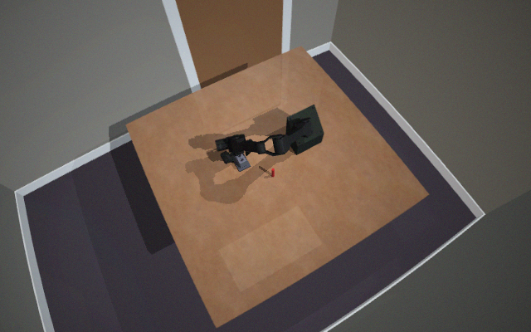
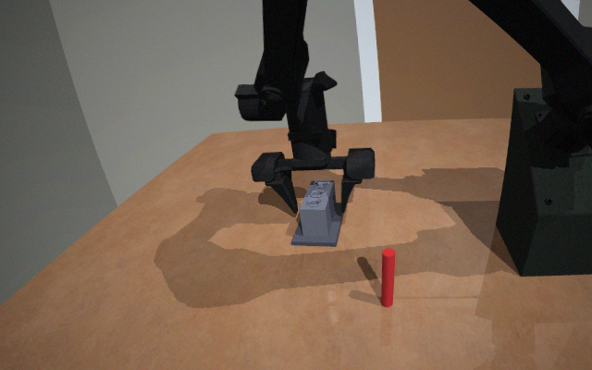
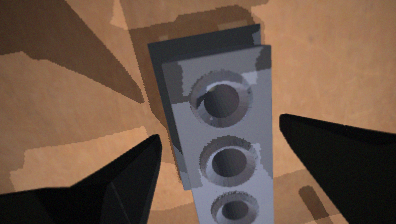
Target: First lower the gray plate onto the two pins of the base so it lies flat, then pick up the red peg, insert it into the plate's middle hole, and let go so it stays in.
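Now: gripper tip 20 mm above the base. Also, from my gripper tip: gray plate (20 mm above); then red peg (180 mm to the left, 100 mm behind, 20 mm above).
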